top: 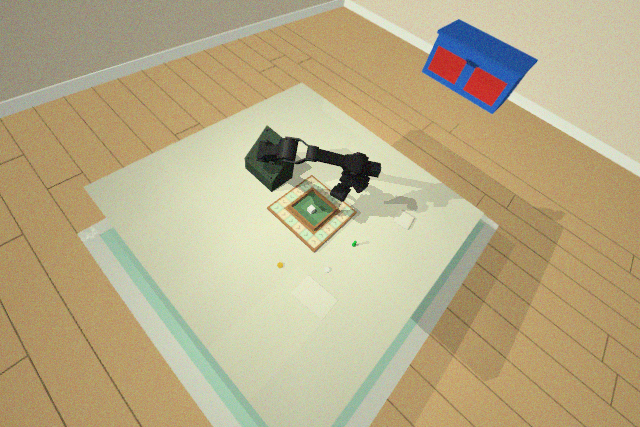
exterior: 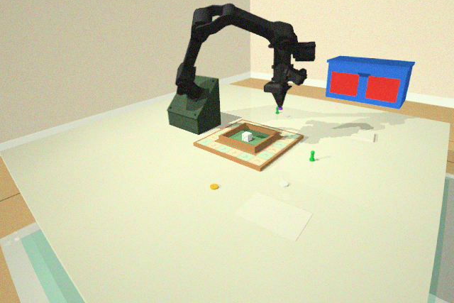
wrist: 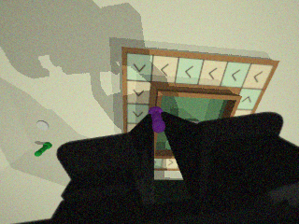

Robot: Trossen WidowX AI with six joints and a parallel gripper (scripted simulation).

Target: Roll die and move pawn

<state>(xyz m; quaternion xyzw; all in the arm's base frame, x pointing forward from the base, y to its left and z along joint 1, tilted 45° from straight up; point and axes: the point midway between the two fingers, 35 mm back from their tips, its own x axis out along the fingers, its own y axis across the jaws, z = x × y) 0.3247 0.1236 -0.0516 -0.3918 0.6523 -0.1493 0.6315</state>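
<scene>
Right now my gripper tip is 6 cm past the green dice tray, 10 cm to the left of it and 11 cm above it. Also, from my gripper tip: white die 6 cm behind, 11 cm to the right, 10 cm below; white block 22 cm ahead, 22 cm to the left, 12 cm below; purple pawn 1 cm above.
</scene>
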